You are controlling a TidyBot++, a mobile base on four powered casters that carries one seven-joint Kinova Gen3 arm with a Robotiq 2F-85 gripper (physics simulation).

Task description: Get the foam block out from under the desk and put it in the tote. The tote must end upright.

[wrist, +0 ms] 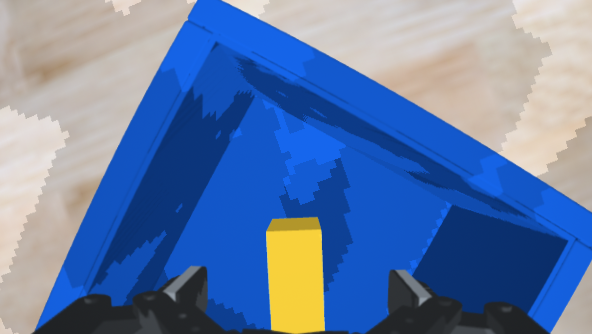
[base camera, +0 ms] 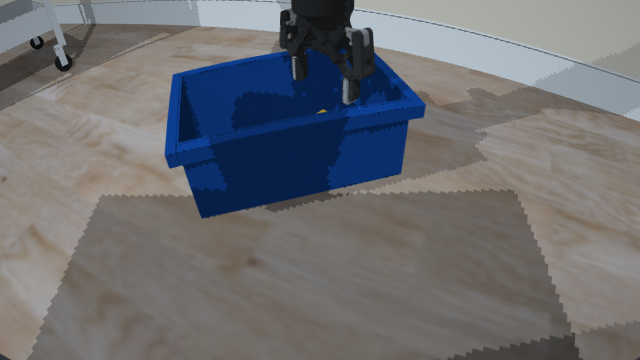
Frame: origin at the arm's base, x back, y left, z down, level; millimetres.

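Where they show: gripper, fingertip midpoint: point(wrist: 297, 289) point(base camera: 323, 89).
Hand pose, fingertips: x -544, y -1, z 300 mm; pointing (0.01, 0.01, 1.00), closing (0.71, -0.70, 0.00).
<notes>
Each offset is from my fingertips to the centre of the thing. "spot": to the spot under its first point. Level surfaces: height alone.
The blue tote {dx +20, dy +52, dz +36 mm} point(base camera: 295, 165) point(wrist: 400, 110) stands upright on the floor, its open top facing up. The yellow foam block {dx +10, dy +12, dz +71 mm} point(base camera: 322, 111) point(wrist: 296, 280) is inside the tote; in the base camera view a small tip of it shows above the near rim, the rest hidden by the tote's wall. My gripper point(base camera: 324, 85) point(wrist: 297, 289) is open, pointing down over the right part of the tote, with its fingertips around the level of the rim. In the wrist view the block lies below and between the spread fingers, apart from both. The desk is not clearly identifiable.
A white frame leg {spot: dx -412, dy +735, dz -43 mm} point(base camera: 54, 25) with black casters {spot: dx -401, dy +743, dz +67 mm} point(base camera: 63, 62) stands on the wooden floor {dz +96 mm} point(base camera: 300, 280) at the upper left of the base camera view. A pale wall baseboard point(base camera: 450, 55) runs behind the tote. Shadows lie across the floor.
</notes>
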